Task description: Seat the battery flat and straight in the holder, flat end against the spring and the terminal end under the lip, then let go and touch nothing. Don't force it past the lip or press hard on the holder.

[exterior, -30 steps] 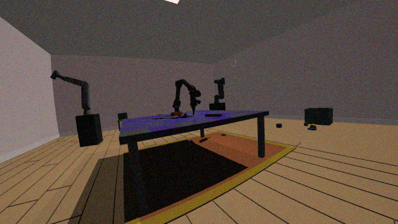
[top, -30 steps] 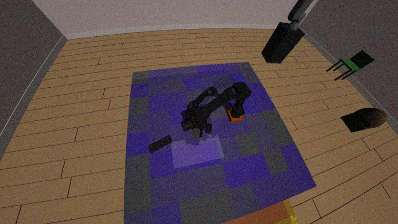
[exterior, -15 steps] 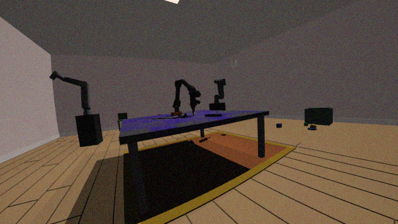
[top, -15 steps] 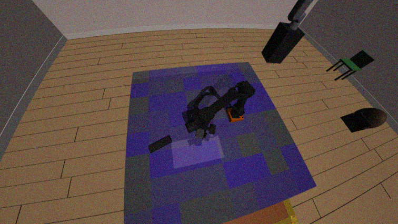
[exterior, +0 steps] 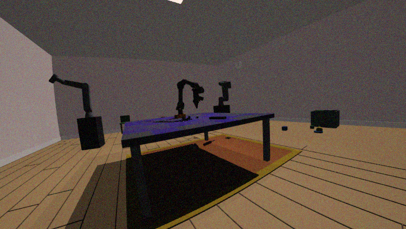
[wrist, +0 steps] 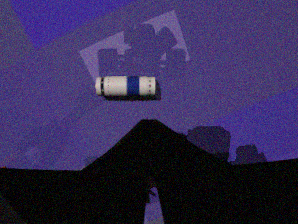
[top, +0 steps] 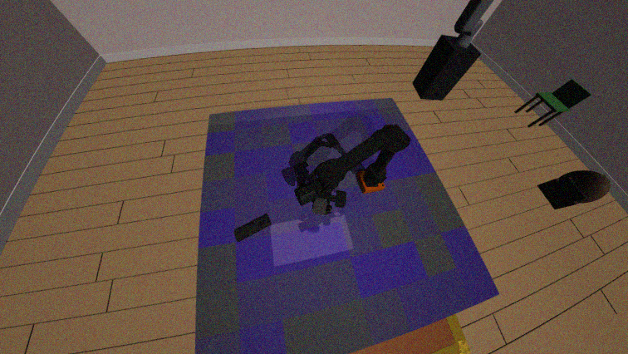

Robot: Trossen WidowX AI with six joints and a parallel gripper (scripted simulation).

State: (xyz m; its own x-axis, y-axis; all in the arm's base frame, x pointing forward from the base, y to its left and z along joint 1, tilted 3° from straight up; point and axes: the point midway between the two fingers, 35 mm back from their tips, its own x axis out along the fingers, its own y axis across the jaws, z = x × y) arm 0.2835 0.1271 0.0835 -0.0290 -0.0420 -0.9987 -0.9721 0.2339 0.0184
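My gripper tip is now 20 mm past the battery and 90 mm above it. Round my gripper tip: dark flat block (300 mm ahead, 80 mm to the left, 90 mm below).
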